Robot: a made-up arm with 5 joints. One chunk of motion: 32 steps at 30 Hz.
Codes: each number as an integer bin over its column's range. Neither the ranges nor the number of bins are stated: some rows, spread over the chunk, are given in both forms.
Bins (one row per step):
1: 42 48 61 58 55
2: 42 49 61 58 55
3: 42 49 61 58 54
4: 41 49 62 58 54
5: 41 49 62 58 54
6: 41 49 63 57 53
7: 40 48 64 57 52
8: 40 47 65 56 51
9: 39 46 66 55 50
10: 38 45 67 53 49
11: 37 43 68 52 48
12: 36 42 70 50 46
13: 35 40 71 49 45
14: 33 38 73 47 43
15: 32 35 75 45 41
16: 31 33 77 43 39
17: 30 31 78 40 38
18: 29 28 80 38 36
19: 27 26 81 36 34
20: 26 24 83 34 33
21: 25 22 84 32 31
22: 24 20 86 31 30
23: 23 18 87 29 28
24: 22 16 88 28 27
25: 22 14 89 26 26
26: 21 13 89 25 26
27: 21 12 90 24 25
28: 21 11 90 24 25
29: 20 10 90 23 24
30: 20 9 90 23 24
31: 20 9 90 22 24
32: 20 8 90 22 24
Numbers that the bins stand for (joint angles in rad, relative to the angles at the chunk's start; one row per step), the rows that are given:
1: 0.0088 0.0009 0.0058 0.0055 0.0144
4: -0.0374 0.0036 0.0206 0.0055 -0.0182
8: -0.0835 -0.0018 0.0652 -0.0182 -0.1161
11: -0.2220 -0.0127 0.1097 -0.0655 -0.2139
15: -0.4528 -0.0345 0.2136 -0.1482 -0.4423
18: -0.5913 -0.0536 0.2879 -0.2309 -0.6055
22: -0.8221 -0.0755 0.3770 -0.3136 -0.8012
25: -0.9144 -0.0918 0.4215 -0.3727 -0.9317
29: -1.0068 -0.1027 0.4364 -0.4082 -0.9970
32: -1.0068 -0.1082 0.4364 -0.4200 -0.9970
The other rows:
2: 0.0088 0.0036 0.0058 0.0055 0.0144
3: 0.0088 0.0036 0.0058 0.0055 -0.0182
5: -0.0374 0.0036 0.0206 0.0055 -0.0182
6: -0.0374 0.0036 0.0355 -0.0064 -0.0508
7: -0.0835 0.0009 0.0503 -0.0064 -0.0834
9: -0.1297 -0.0045 0.0800 -0.0300 -0.1487
10: -0.1759 -0.0073 0.0948 -0.0536 -0.1813
12: -0.2682 -0.0155 0.1394 -0.0891 -0.2792
13: -0.3143 -0.0209 0.1542 -0.1009 -0.3118
14: -0.4067 -0.0264 0.1839 -0.1245 -0.3771
16: -0.4990 -0.0400 0.2433 -0.1718 -0.5076
17: -0.5452 -0.0455 0.2582 -0.2073 -0.5402
19: -0.6836 -0.0591 0.3027 -0.2545 -0.6707
20: -0.7298 -0.0645 0.3324 -0.2782 -0.7033
21: -0.7760 -0.0700 0.3473 -0.3018 -0.7686
23: -0.8683 -0.0809 0.3918 -0.3373 -0.8665
24: -0.9144 -0.0864 0.4067 -0.3491 -0.8991
26: -0.9606 -0.0945 0.4215 -0.3845 -0.9317
27: -0.9606 -0.0973 0.4364 -0.3964 -0.9643
28: -0.9606 -0.1000 0.4364 -0.3964 -0.9643
30: -1.0068 -0.1055 0.4364 -0.4082 -0.9970
31: -1.0068 -0.1055 0.4364 -0.4200 -0.9970

